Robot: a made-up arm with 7 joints.
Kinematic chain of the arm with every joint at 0, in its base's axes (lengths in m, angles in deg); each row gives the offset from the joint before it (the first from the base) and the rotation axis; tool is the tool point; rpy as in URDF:
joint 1: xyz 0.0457 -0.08 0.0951 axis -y
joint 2: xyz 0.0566 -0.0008 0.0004 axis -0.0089 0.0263 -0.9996
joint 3: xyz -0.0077 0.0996 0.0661 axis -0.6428 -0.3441 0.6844
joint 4: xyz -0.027 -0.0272 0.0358 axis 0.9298 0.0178 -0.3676
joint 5: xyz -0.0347 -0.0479 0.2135 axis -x
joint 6: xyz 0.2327 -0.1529 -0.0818 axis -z
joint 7: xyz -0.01 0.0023 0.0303 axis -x
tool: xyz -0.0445 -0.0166 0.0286 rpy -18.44 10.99 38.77
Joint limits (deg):
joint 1: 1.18..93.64
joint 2: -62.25..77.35
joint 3: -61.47..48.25
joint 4: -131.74..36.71
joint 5: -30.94..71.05
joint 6: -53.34..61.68
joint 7: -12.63..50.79
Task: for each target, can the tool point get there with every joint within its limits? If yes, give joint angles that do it. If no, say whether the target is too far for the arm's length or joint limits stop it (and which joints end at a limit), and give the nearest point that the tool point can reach.
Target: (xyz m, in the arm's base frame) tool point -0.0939 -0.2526 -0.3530
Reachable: no: joint limits stop it (at a limit: joint 1, joint 5, joint 6, joint 7) | nearest point -0.0723 -0.2111 -0.2309 | short by 0.131 m
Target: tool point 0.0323 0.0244 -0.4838
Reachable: no: joint limits stop it (at a limit: joint 1, joint 3, joint 5, joint 6, joint 7) | nearest point 0.0167 0.0085 -0.3914 | short by 0.095 m
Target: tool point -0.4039 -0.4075 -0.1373
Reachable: no: joint limits stop it (at a limit: joint 1, joint 4, joint 5, joint 6, joint 7) | nearest point -0.3189 -0.3114 -0.0539 | short by 0.153 m
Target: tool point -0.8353 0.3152 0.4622
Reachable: no: too far | nearest point -0.4705 0.1603 0.3414 | short by 0.414 m
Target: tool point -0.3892 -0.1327 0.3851
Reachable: yes | joints 82.08 58.41 -0.49 -30.87 50.66 -19.41 17.21
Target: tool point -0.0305 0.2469 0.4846
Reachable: yes | joints 37.64 -20.46 -43.36 -88.78 59.98 -38.75 39.53
